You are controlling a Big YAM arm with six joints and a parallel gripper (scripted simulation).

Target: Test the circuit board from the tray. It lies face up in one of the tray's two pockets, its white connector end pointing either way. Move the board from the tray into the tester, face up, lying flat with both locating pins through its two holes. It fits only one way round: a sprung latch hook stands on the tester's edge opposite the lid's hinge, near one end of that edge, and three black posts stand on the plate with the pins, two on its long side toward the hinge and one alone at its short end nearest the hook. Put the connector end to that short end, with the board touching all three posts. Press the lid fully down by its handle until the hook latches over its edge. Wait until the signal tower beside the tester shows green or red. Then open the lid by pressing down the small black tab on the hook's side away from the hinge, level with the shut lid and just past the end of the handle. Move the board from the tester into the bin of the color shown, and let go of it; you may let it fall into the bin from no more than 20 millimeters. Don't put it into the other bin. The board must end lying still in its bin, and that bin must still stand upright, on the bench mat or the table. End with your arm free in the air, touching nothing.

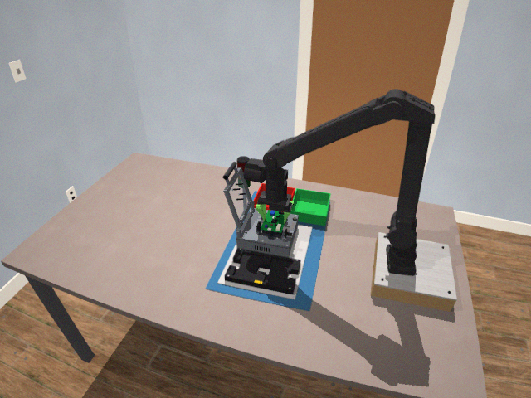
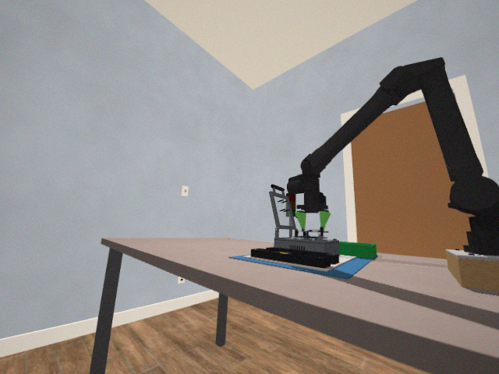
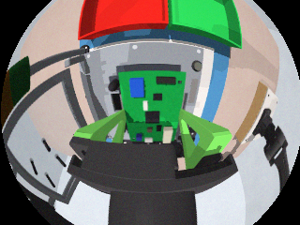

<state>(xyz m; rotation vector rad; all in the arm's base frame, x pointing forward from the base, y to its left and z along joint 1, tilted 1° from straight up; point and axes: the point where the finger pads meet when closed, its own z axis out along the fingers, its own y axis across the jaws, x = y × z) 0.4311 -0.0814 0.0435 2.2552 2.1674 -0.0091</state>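
Now: hand right at the green circuit board. The rest, counted from my hand: red bin: 200 mm to the right, 80 mm below, 40 mm ahead; tester plate: 20 mm below, 10 mm to the left, 10 mm ahead; tester lid: 130 mm ahead, 90 mm above, 10 mm to the right.
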